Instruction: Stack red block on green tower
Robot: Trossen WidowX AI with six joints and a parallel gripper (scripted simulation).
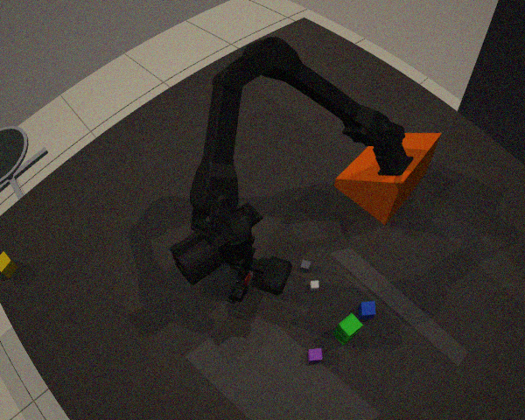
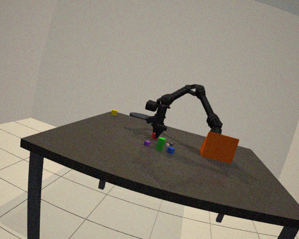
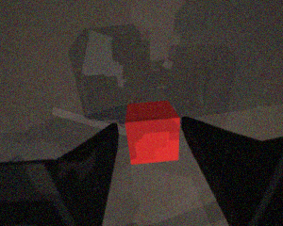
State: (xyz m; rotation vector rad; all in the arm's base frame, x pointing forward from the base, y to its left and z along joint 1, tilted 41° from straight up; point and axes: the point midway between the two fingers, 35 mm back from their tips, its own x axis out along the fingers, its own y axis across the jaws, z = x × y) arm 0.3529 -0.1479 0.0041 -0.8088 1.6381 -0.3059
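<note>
My gripper tip is now 110 mm past the blue block, 240 mm to the right of it and 10 mm below it. Round my gripper tip: yellow block: 380 mm ahead, 430 mm to the right, 10 mm above; then purple block: 30 mm ahead, 210 mm to the left; then red block: 10 mm above.
</note>
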